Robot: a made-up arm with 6 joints.
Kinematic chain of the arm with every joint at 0, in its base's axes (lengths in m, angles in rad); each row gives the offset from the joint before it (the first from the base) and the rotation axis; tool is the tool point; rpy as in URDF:
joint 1: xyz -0.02 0 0.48 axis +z
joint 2: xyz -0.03 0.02 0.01 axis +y
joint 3: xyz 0 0.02 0.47 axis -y
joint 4: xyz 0.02 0 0.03 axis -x
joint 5: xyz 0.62 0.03 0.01 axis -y
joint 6: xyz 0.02 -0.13 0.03 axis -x
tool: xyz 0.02 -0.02 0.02 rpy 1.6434 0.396 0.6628
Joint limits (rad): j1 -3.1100..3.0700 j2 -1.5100..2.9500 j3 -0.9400..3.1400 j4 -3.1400..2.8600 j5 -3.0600..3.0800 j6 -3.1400..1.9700
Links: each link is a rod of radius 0.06 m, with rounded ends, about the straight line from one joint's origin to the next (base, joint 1, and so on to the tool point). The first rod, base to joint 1, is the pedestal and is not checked.
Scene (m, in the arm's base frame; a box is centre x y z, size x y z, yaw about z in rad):
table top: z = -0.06
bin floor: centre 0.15 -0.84 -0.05 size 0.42 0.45 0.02 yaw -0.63
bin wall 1: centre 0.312 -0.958 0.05 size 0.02 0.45 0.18 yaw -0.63
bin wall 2: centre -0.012 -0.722 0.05 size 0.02 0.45 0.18 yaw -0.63
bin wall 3: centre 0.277 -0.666 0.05 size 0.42 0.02 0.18 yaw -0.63
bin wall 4: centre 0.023 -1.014 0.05 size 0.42 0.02 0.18 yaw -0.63
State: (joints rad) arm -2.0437 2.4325 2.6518 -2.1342 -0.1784 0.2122
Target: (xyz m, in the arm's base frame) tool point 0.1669 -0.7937 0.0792
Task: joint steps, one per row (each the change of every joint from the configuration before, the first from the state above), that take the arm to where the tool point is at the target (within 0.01 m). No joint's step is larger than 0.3 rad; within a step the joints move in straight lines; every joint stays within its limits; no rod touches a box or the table.
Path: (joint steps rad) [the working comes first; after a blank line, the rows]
Joints at the target: -1.3931 1.3029 0.5259 -2.1811 0.4259 0.2364
Straight joint move there: touches bin wall 4.

1: 0.0817 -0.1946 -0.2942 -0.0048 0.0881 0.0044
2: 0.0817 -0.1945 -0.2942 -0.0047 0.0881 0.0044
3: 0.0817 -0.1946 -0.2941 -0.0048 0.0881 0.0044
4: 0.0817 -0.1946 -0.2942 -0.0048 0.0882 0.0044
5: 0.0817 -0.1945 -0.2942 -0.0047 0.0881 0.0044
6: 0.0816 -0.1946 -0.2942 -0.0048 0.0881 0.0044
7: 0.0817 -0.1946 -0.2942 -0.0047 0.0881 0.0044
8: 0.0817 -0.1945 -0.2941 -0.0048 0.0881 0.0044
9: -0.0014 0.2134 0.1137 -0.0044 -0.0503 -0.0055
10: -0.0015 0.2135 0.1138 -0.0044 -0.0503 -0.0055

